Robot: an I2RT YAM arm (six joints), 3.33 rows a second.
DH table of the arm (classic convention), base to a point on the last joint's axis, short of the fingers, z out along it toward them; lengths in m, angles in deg. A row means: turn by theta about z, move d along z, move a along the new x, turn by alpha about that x. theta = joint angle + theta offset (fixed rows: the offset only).
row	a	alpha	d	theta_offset
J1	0.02	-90	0.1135	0
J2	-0.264	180	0	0
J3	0.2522	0	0	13.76
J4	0.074	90	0	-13.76
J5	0	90	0	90
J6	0	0	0.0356	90
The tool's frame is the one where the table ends.
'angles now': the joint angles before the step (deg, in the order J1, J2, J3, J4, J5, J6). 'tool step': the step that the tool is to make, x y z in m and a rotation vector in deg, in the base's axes. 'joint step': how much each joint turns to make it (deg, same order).
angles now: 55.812 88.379 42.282 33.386 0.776 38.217
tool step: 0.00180 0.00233 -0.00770 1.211 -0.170 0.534
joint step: -0.110 1.966 -0.722 3.782 -0.743 0.393
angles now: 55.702 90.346 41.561 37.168 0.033 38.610
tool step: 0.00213 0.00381 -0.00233 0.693 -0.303 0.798
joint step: -0.022 1.442 0.437 1.748 -0.831 -0.022
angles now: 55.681 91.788 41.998 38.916 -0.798 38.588
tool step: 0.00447 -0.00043 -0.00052 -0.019 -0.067 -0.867
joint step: -0.634 0.546 0.414 0.155 0.241 -0.021
